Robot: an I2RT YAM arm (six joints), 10 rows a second.
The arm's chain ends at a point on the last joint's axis. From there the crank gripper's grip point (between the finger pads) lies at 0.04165 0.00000 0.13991 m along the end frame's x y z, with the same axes.
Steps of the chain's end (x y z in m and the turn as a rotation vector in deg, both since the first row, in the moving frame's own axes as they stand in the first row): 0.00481 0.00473 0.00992 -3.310 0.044 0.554; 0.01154 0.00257 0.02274 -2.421 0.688 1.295; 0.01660 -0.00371 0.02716 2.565 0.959 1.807; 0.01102 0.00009 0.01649 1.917 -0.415 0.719; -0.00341 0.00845 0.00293 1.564 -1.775 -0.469; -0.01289 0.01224 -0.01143 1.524 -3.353 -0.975; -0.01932 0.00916 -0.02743 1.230 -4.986 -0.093
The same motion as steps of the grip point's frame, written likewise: 0.00488 0.01321 0.00964 -3.310 0.044 0.554; 0.01314 0.00943 0.02209 -2.421 0.688 1.295; 0.01901 -0.00860 0.02633 2.565 0.959 1.807; 0.01003 -0.00408 0.01672 1.917 -0.415 0.719; -0.00778 0.00429 0.00410 1.564 -1.775 -0.469; -0.02118 0.00785 -0.00929 1.524 -3.353 -0.975; -0.03164 0.00606 -0.02437 1.230 -4.986 -0.093
